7 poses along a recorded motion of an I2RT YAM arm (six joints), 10 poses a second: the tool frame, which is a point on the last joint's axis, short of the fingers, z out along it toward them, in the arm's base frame.
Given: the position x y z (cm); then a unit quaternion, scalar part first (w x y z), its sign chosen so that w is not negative.
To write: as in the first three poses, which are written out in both.
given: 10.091 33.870 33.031 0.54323 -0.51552 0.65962 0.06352
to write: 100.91 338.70 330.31 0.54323 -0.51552 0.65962 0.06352
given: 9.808 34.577 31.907 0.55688 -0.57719 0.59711 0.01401
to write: 98.08 345.77 319.07 0.55688 -0.57719 0.59711 0.01401
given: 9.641 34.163 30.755 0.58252 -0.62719 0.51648 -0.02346
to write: 96.41 341.63 307.55 0.58252 -0.62719 0.51648 -0.02346
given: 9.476 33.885 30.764 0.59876 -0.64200 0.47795 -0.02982
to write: 94.76 338.85 307.64 0.59876 -0.64200 0.47795 -0.02982
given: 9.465 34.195 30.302 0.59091 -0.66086 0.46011 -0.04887
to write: 94.65 341.95 303.02 0.59091 -0.66086 0.46011 -0.04887
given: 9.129 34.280 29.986 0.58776 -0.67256 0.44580 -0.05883
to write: 91.29 342.80 299.86 0.58776 -0.67256 0.44580 -0.05883
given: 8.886 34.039 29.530 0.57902 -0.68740 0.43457 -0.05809
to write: 88.86 340.39 295.30 0.57902 -0.68740 0.43457 -0.05809
